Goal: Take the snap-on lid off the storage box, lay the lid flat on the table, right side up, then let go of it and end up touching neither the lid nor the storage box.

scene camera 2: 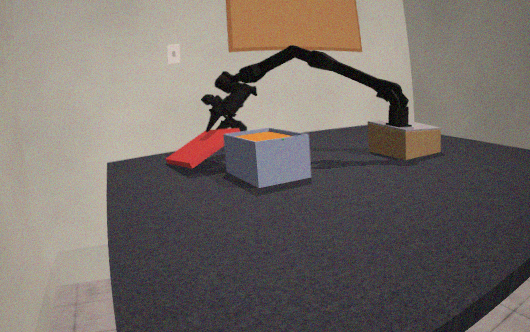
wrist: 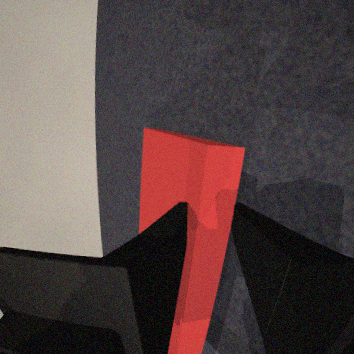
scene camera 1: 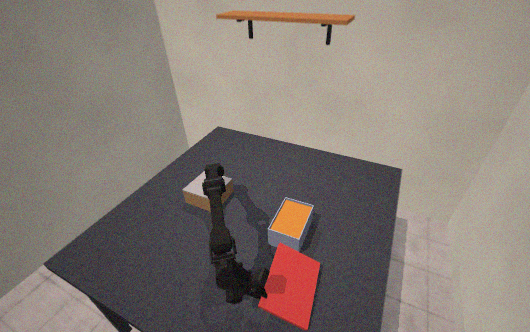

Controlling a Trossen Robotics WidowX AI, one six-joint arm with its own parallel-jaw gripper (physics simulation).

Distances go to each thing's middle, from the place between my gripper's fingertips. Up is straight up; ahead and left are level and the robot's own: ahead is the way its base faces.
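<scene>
My hand is 7 cm short of the red lid (scene camera 1: 290, 287), and it is also 10 cm to the right of the lid and 2 cm above it.
</scene>
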